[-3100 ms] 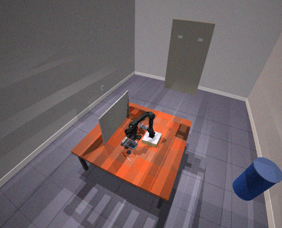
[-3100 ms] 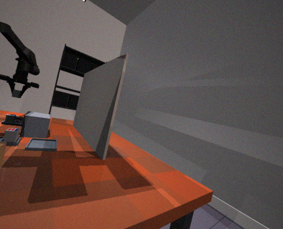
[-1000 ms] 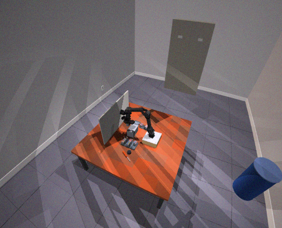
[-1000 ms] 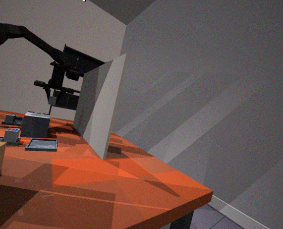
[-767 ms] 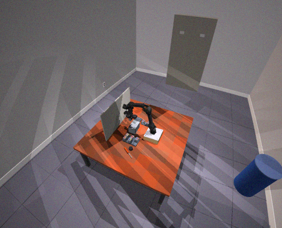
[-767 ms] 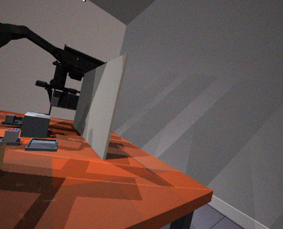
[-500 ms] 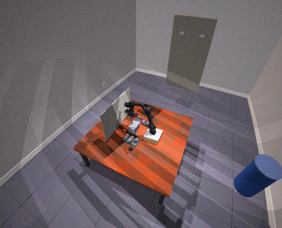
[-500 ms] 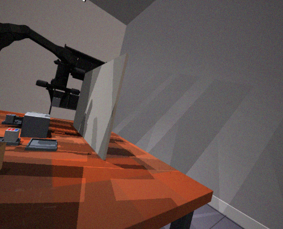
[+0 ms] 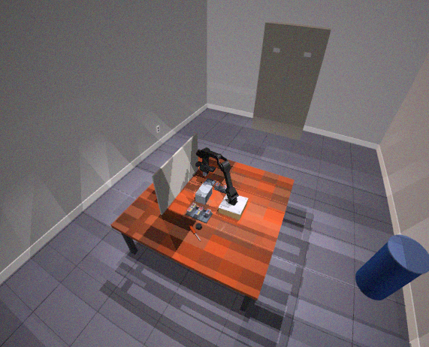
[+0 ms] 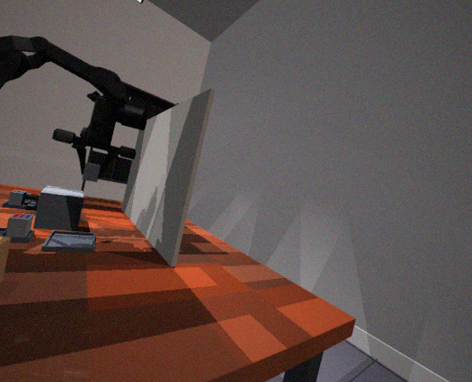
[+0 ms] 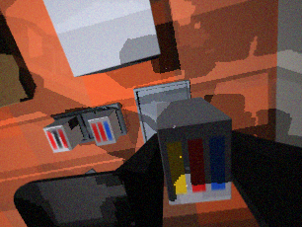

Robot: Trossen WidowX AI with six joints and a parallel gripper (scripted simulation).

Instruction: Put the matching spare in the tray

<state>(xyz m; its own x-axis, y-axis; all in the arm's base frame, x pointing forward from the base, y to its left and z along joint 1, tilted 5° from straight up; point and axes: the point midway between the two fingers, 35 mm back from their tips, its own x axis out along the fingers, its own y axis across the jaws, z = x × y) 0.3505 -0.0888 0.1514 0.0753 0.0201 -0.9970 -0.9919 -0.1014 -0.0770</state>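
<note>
My gripper tip is 17 cm above the grey tray and 5 cm to the left of it. From my gripper tip the other things lie so: tan box: 28 cm to the right, 13 cm below, 7 cm behind; tall panel: 17 cm to the left, 17 cm ahead, 6 cm above; grey mounted unit: 14 cm to the left, 12 cm below, 8 cm behind.
</note>
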